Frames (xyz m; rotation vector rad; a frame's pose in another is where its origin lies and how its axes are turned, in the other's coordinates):
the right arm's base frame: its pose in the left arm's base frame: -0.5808 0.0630 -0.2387 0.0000 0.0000 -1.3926
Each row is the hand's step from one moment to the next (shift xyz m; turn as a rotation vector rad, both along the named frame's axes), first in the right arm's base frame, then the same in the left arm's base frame.
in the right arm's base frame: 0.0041 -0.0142 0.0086 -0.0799 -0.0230 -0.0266
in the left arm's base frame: -0.0132 -0.0066 0.0086 -0.0368 0.0746 -0.0266
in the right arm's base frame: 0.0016 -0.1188 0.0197 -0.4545 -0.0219 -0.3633
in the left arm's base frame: -0.1166 -0.0226 0.0197 -0.1021 0.4434 -0.3633
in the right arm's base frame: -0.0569 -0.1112 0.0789 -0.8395 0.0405 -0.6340
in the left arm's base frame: -0.1195 0.0363 0.0789 -0.1089 0.8334 -0.6340
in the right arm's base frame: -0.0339 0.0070 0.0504 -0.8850 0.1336 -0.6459
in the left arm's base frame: 0.0009 0.0346 0.0504 -0.0254 0.8947 -0.6459
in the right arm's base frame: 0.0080 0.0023 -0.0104 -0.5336 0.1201 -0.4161
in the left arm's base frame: 0.0037 -0.0075 -0.0104 0.0236 0.5464 -0.4161
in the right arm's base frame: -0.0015 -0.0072 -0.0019 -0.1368 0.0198 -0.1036
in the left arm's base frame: -0.0074 0.0002 -0.0019 -0.0048 0.1381 -0.1036
